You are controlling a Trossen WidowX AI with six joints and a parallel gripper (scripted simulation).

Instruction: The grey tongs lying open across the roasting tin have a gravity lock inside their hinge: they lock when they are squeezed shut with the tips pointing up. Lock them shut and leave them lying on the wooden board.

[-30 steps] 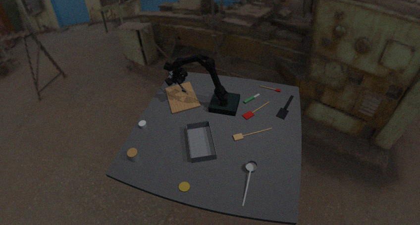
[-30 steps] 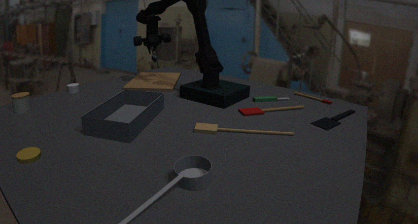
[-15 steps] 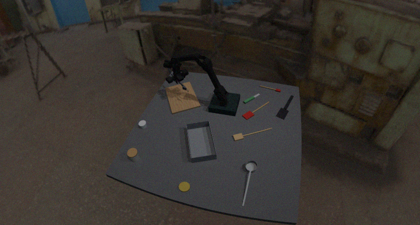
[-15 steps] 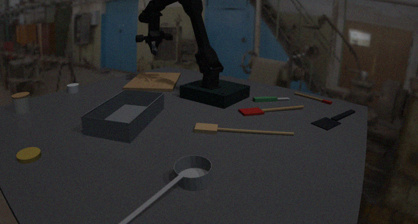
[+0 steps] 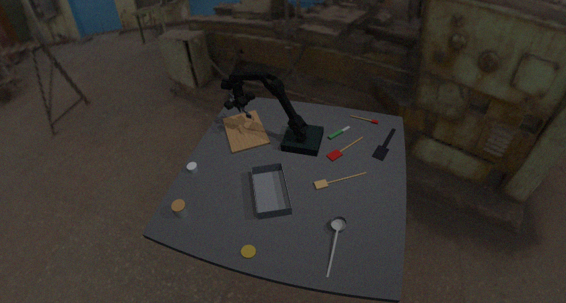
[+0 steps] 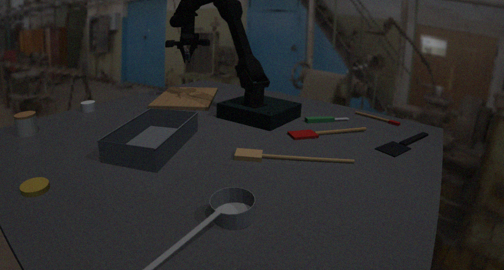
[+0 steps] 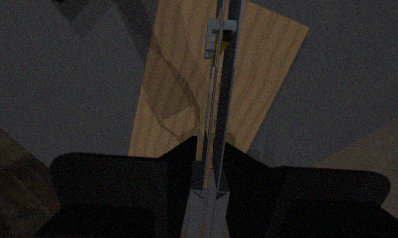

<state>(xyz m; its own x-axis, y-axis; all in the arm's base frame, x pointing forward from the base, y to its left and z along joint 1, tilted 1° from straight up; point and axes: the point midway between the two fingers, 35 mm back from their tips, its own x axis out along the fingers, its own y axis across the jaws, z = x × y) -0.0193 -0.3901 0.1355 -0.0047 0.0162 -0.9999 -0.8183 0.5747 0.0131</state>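
The wooden board lies 15 cm below my gripper tip. From my gripper tip the other things lie so: white puck: 41 cm ahead, 14 cm to the right, 14 cm below; roasting tin: 41 cm ahead, 36 cm to the left, 13 cm below; green-handled tool: 59 cm to the left, 17 cm behind, 15 cm below.
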